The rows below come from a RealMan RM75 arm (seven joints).
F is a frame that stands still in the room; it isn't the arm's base.
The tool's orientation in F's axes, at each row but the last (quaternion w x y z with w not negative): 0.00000 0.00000 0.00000 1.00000; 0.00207 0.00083 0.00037 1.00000; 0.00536 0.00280 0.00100 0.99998; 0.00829 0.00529 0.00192 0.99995; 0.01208 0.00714 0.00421 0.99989; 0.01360 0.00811 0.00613 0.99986; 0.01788 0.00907 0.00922 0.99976; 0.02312 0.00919 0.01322 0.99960; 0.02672 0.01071 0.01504 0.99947; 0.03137 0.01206 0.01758 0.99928; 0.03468 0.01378 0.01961 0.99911
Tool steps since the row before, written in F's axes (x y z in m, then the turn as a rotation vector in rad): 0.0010 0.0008 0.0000 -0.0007 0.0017 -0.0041; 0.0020 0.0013 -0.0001 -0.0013 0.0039 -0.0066; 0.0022 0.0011 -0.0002 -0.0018 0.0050 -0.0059; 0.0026 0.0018 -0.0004 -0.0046 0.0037 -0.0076; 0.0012 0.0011 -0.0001 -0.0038 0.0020 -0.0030; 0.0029 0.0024 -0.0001 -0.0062 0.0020 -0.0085; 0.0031 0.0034 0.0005 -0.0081 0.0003 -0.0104; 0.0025 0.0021 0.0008 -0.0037 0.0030 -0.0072; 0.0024 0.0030 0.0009 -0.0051 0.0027 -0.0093; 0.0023 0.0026 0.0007 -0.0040 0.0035 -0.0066; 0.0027 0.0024 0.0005 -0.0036 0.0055 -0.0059
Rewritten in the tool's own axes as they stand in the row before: -0.0010 -0.0008 0.0000 0.0007 -0.0017 -0.0041; -0.0020 -0.0013 -0.0001 0.0013 -0.0039 -0.0066; -0.0022 -0.0011 -0.0002 0.0018 -0.0050 -0.0059; -0.0026 -0.0018 -0.0004 0.0046 -0.0037 -0.0076; -0.0012 -0.0011 -0.0001 0.0038 -0.0019 -0.0030; -0.0028 -0.0025 0.0000 0.0061 -0.0019 -0.0086; -0.0030 -0.0035 0.0006 0.0079 -0.0002 -0.0105; -0.0024 -0.0022 0.0009 0.0037 -0.0030 -0.0072; -0.0022 -0.0031 0.0010 0.0050 -0.0027 -0.0093; -0.0021 -0.0027 0.0008 0.0041 -0.0035 -0.0066; -0.0025 -0.0026 0.0007 0.0038 -0.0055 -0.0058
